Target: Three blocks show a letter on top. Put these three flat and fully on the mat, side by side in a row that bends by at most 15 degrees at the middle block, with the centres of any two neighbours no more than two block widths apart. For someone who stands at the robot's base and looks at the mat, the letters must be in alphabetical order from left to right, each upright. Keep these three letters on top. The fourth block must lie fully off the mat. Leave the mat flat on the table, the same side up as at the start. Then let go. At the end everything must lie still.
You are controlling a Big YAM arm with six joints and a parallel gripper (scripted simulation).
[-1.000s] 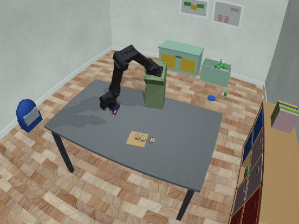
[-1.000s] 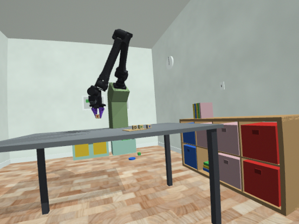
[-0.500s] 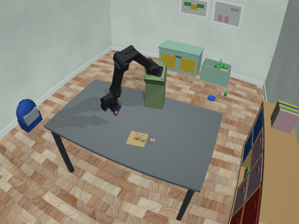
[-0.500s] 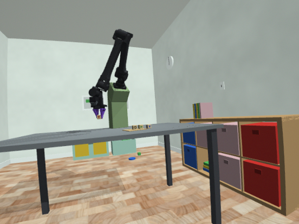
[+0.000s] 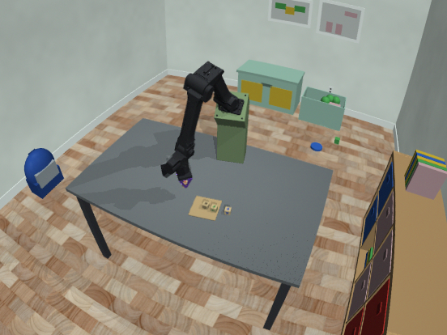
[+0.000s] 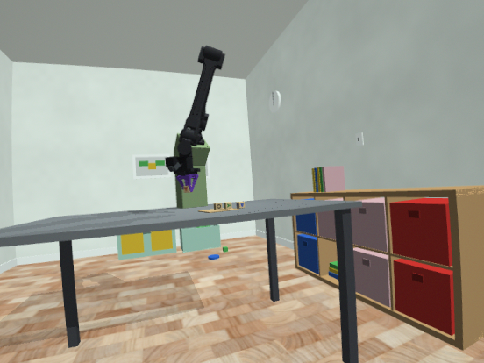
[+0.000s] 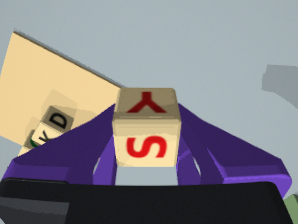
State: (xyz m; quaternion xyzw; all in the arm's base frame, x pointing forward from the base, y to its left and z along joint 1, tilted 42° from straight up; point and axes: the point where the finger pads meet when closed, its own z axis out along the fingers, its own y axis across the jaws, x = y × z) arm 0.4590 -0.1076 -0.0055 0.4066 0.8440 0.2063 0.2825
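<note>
My gripper is now 2 cm short of the wooden block, 12 cm to the right of it and 8 cm above it. Also, from my hand: mat 3 cm ahead, 12 cm to the left, 10 cm below.
</note>
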